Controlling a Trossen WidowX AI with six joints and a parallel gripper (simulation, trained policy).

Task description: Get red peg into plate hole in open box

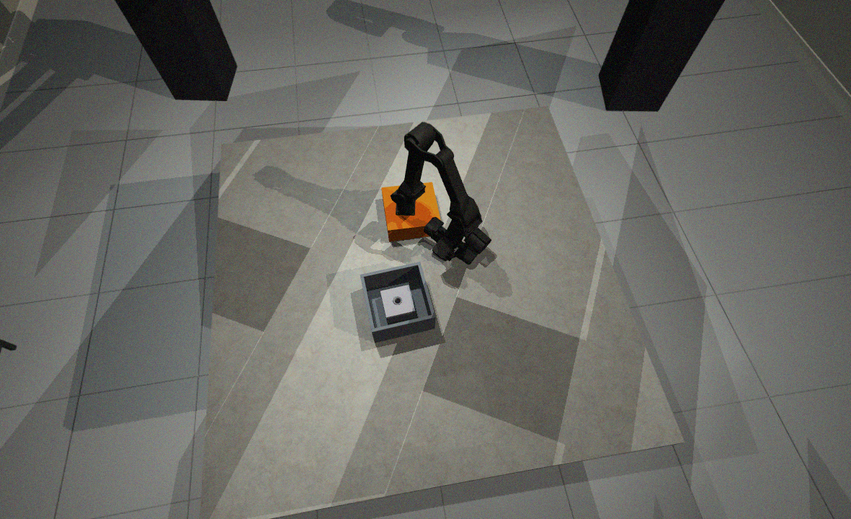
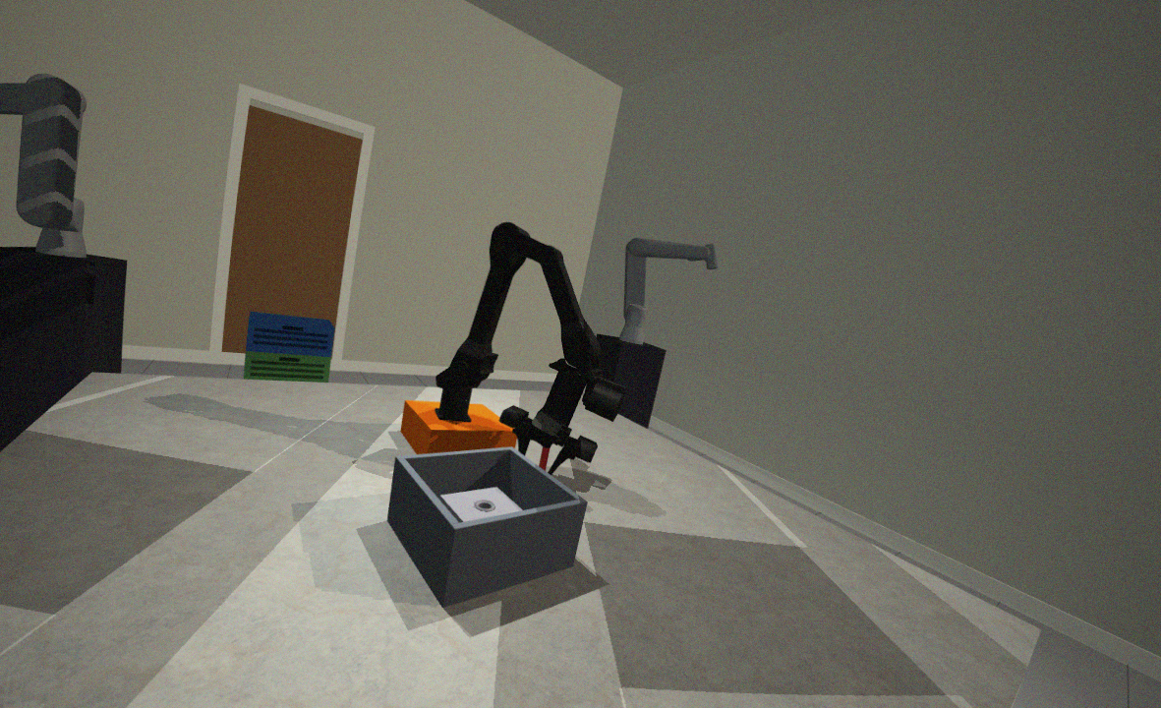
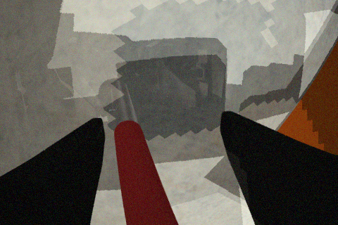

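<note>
My gripper tip is now 20 cm short of the plate, 15 cm to the left of it and 4 cm below it. Round my gripper tip: grey box: 20 cm ahead, 15 cm to the right, 2 cm above; then red peg: 3 cm above, 2 cm to the left.
</note>
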